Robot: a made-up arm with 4 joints. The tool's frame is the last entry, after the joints. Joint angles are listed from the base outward. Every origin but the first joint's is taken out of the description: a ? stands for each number. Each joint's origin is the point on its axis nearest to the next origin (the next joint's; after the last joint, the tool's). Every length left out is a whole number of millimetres.
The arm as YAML. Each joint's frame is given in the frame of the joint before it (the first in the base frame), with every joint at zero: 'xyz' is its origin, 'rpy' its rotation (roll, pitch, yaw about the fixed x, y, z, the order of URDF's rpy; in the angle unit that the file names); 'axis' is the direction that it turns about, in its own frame. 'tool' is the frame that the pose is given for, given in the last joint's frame.
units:
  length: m
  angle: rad
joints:
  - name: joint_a
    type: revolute
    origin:
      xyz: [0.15, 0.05, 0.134]
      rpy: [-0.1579, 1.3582, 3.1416]
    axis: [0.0, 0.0, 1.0]
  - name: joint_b
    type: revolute
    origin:
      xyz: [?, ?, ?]
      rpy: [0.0, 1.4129, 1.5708]
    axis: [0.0, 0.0, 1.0]
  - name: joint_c
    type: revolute
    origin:
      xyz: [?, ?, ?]
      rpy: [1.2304, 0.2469, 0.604]
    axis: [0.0, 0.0, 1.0]
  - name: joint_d
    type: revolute
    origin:
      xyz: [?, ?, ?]
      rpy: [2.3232, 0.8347, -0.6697]
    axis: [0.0, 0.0, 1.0]
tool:
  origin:
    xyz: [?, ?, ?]
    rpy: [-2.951, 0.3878, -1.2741]
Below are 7 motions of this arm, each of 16 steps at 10 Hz.
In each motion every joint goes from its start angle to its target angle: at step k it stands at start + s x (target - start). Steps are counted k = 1, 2, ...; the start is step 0. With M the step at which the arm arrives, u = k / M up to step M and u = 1 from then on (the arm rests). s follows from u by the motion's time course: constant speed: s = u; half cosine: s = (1 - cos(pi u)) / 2; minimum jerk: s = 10 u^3 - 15 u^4 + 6 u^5.
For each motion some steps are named. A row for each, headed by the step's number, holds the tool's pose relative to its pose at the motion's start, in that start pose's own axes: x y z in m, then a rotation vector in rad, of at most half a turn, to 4 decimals.
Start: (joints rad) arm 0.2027 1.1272 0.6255 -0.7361
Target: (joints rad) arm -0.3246 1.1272 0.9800 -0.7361
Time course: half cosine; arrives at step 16
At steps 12, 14, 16:
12: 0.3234 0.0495 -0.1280 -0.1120 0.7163 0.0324
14: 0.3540 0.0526 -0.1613 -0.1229 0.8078 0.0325
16: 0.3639 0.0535 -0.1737 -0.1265 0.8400 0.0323

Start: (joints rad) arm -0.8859 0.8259 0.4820 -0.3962
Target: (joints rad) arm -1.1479 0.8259 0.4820 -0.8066
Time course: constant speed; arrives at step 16
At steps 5, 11, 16:
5: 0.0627 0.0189 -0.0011 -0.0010 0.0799 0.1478
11: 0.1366 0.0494 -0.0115 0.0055 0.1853 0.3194
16: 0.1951 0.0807 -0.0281 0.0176 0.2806 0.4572

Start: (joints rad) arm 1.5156 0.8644 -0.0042 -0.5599
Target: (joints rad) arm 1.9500 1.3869 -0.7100 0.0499
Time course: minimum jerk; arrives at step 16
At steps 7, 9, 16:
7: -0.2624 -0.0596 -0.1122 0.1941 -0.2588 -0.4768
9: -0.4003 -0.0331 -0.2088 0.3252 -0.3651 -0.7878
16: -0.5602 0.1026 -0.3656 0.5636 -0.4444 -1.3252

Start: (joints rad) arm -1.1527 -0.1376 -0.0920 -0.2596
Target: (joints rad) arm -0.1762 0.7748 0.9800 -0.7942
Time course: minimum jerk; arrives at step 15
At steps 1, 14, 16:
1: 0.0016 -0.0003 -0.0007 0.0007 0.0044 -0.0006
14: 0.0684 -0.1110 -0.7937 1.3264 0.8260 0.0702
16: 0.0682 -0.1098 -0.7958 1.3313 0.8249 0.0719

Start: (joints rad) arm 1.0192 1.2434 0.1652 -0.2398
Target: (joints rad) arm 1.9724 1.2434 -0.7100 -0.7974
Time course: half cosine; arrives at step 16
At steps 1, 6, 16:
1: -0.0064 -0.0054 -0.0024 0.0119 -0.0112 -0.0011
6: -0.1986 -0.1363 -0.1387 0.3583 -0.3777 -0.0396
16: -0.4374 -0.0532 -0.6859 0.9266 -1.3230 -0.2472

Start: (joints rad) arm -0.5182 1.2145 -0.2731 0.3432
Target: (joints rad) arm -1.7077 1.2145 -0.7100 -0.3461
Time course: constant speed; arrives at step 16
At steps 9, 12, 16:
9: 0.0710 0.1938 0.1138 -0.2622 -0.0275 0.5984
12: 0.0819 0.2804 0.1346 -0.3549 -0.0004 0.8058
16: 0.0812 0.4072 0.1424 -0.4823 0.0676 1.0836

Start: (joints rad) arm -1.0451 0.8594 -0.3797 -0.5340
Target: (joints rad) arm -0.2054 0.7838 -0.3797 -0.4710
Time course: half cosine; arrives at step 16
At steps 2, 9, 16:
2: -0.0176 -0.0050 -0.0028 0.0097 -0.0229 -0.0217
9: -0.2707 -0.0292 -0.0913 0.1501 -0.3531 -0.3498
16: -0.4265 0.0134 -0.1992 0.2499 -0.5812 -0.5965

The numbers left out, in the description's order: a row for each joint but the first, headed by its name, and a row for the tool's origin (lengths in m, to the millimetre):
joint_b: 0.039 0.022 0.0
joint_c: -0.029 -0.003 0.0
joint_d: 0.471 0.043 0.0
tool: 0.207 0.134 0.0

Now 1 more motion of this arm.
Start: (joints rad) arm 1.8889 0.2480 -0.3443 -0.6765
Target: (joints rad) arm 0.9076 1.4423 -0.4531 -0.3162
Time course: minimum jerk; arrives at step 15
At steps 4, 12, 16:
4: 0.0506 -0.0454 -0.0456 0.0885 0.1141 -0.0136
12: 0.2948 -0.1238 -0.3748 0.1379 1.1227 -0.1851
16: 0.3047 -0.1201 -0.3927 0.1008 1.1968 -0.1998

